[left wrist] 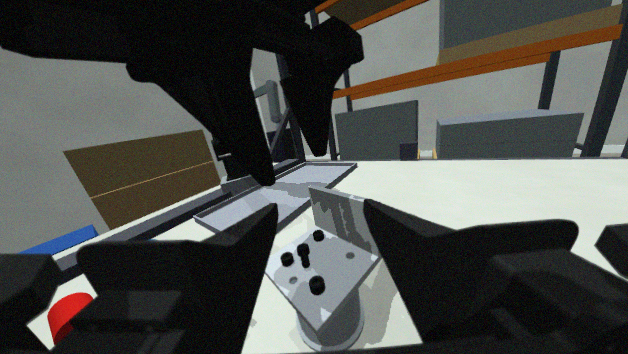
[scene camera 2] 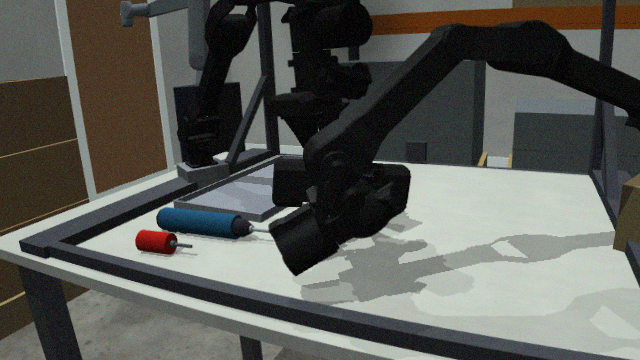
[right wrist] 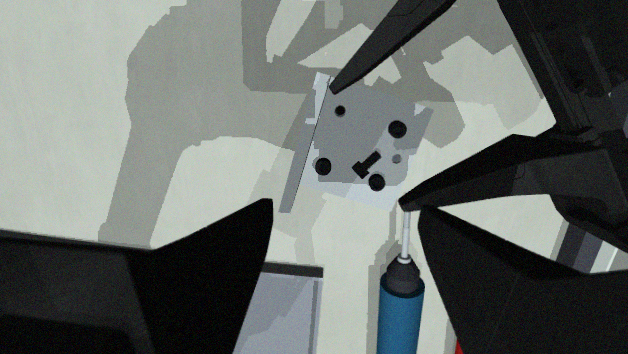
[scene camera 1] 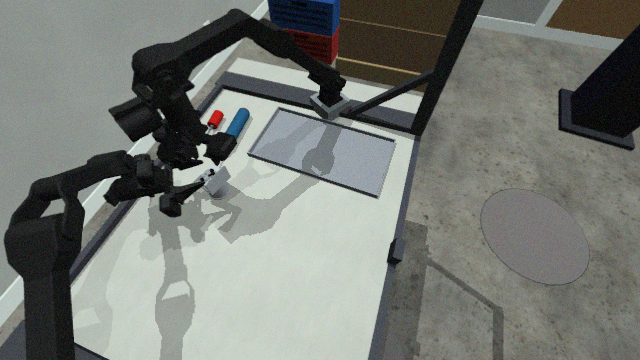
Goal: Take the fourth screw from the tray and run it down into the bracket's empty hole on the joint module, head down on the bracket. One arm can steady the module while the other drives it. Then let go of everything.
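Frame: origin at the left arm's base, x down, y back, z left, level; metres.
Seen in the pictures: left gripper, fingertip midpoint: (left wrist: pixel 320 207) (right wrist: pixel 366 150) (scene camera 1: pixel 203 171); right gripper, fingertip midpoint: (left wrist: pixel 299 168) (right wrist: pixel 346 212) (scene camera 1: pixel 207 161); right arm's base at its link origin: (left wrist: pixel 238 175) (scene camera 2: pixel 201 163) (scene camera 1: pixel 330 98).
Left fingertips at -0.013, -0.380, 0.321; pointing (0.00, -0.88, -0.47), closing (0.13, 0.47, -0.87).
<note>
Offsets run from my left fingertips to a thing's top centre, as dx, dy, dz. "pt": to the spot under its first point.
The grey bracket (scene camera 1: pixel 218 180) (left wrist: pixel 330 300) (right wrist: pixel 357 127) sits on the round joint module @(+0.050, -0.008, +0.006) (scene camera 1: pixel 220 193) (left wrist: pixel 332 337). Three black screws stand in it with their heads up. A loose black screw @(+0.037, -0.014, +0.015) (left wrist: pixel 304 254) (right wrist: pixel 367 164) lies on its side on the bracket's plate, among those heads. An open hole @(+0.054, +0.005, -0.015) (left wrist: pixel 350 255) (right wrist: pixel 340 110) shows near the upright flange; a smaller hole @(pt +0.050, -0.004, +0.030) (left wrist: pixel 293 280) (right wrist: pixel 396 158) shows nearer the opposite edge. My left gripper (left wrist: pixel 320 207) (right wrist: pixel 366 150) is open and empty, its fingertips at either side of the bracket. My right gripper (left wrist: pixel 299 168) (right wrist: pixel 346 212) is open and empty above the module. The left arm hides the module in scene camera 2.
A shallow grey tray @(+0.098, -0.331, -0.089) (scene camera 1: pixel 350 165) (scene camera 2: pixel 230 197) (left wrist: pixel 320 172) (right wrist: pixel 280 305) lies beyond the module. A blue driver @(+0.073, -0.140, +0.141) (scene camera 1: pixel 237 122) (scene camera 2: pixel 200 222) (right wrist: pixel 400 320) lies with its bit toward the bracket. A red-handled tool @(+0.080, -0.129, +0.232) (scene camera 1: pixel 215 119) (scene camera 2: pixel 156 242) (left wrist: pixel 67 310) lies beside it. Both arms crowd close over the module.
</note>
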